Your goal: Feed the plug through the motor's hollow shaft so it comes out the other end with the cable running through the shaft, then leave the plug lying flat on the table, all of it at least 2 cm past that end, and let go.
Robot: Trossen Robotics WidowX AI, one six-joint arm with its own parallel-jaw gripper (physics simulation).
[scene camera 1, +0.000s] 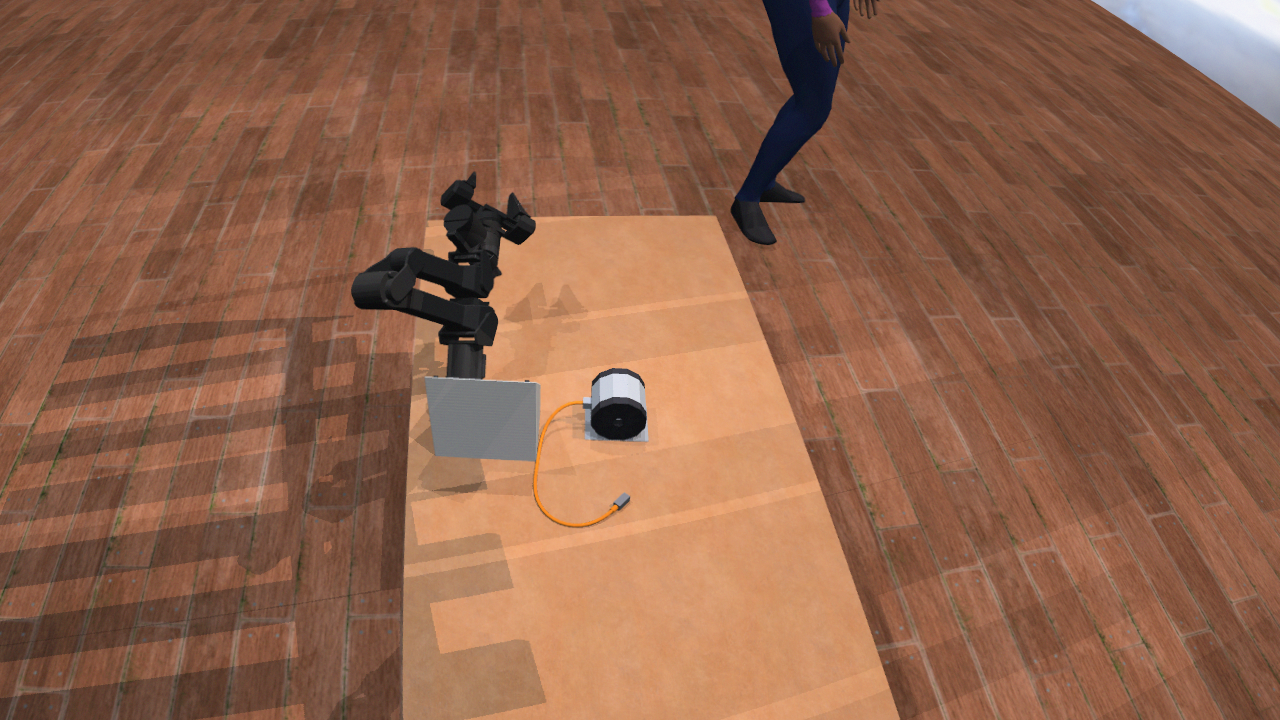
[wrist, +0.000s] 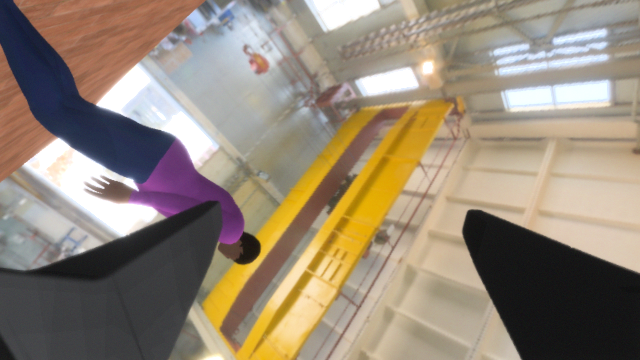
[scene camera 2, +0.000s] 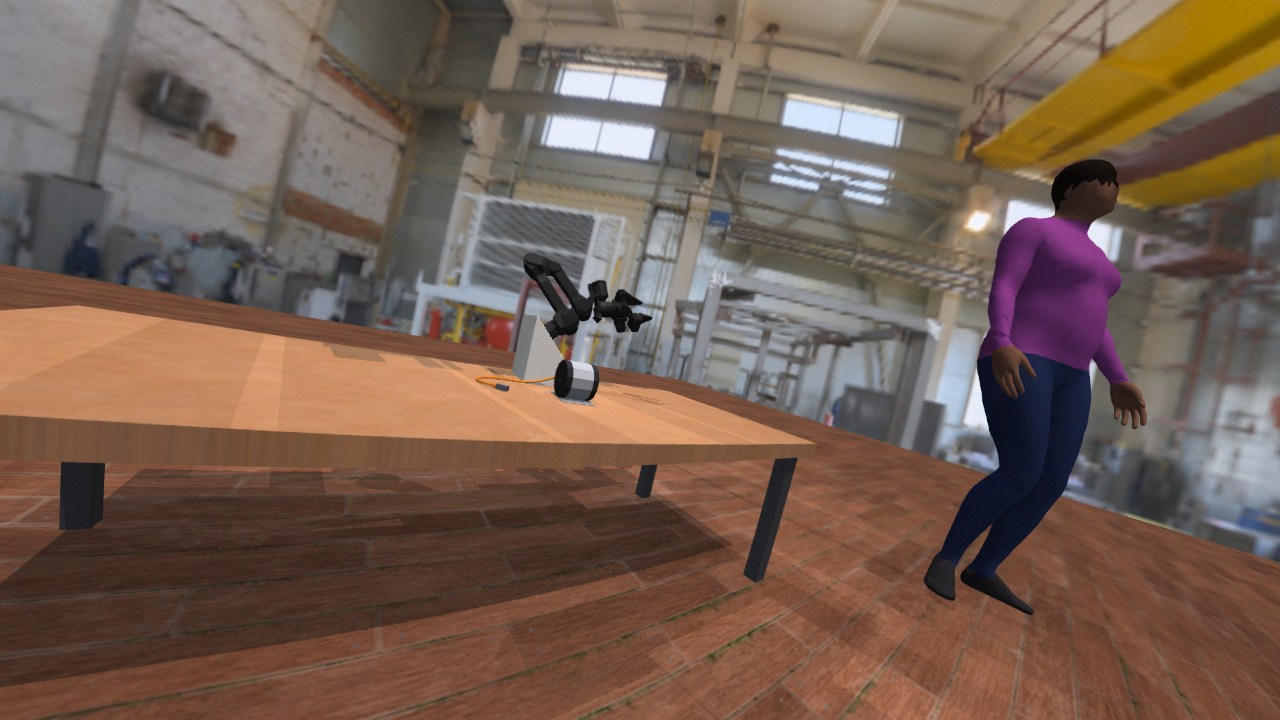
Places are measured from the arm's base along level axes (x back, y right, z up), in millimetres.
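Pixels of known places: gripper, between the fingertips: (scene camera 1: 492,183) (wrist: 345,217) (scene camera 2: 647,310); arm's base, origin of its link: (scene camera 1: 464,379) (scene camera 2: 541,336).
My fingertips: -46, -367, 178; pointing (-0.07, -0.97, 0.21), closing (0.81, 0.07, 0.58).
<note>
Ahead of a thing's pixels: the offset from my fingertips to its top centre, as dx, dy, dz. "*": to the spot under its first point. Level surfaces: height alone.
The motor {-233, +348, -217} (scene camera 1: 618,394) (scene camera 2: 580,380), a white and black cylinder on a pale base plate, stands on the table {dz -319} (scene camera 1: 698,573) (scene camera 2: 358,402). Its black end face with a small central hole faces scene camera 1. The orange cable {* -78, +474, -313} (scene camera 1: 537,474) (scene camera 2: 487,379) leaves a small block on the motor's left side and curves round to the grey plug {-225, +541, -305} (scene camera 1: 622,502) (scene camera 2: 502,387). The plug lies on the table apart from the motor, in front of that end face. My gripper (scene camera 1: 493,185) (scene camera 2: 643,308) (wrist: 345,217) is open and empty, raised above the table's far end, well away from plug and motor.
A grey upright panel (scene camera 1: 484,419) (scene camera 2: 537,349) stands left of the motor, in front of the arm's base, with the cable passing by its right edge. A person (scene camera 1: 796,107) (scene camera 2: 1056,295) (wrist: 185,185) in a purple top stands on the floor beyond the table's far end.
</note>
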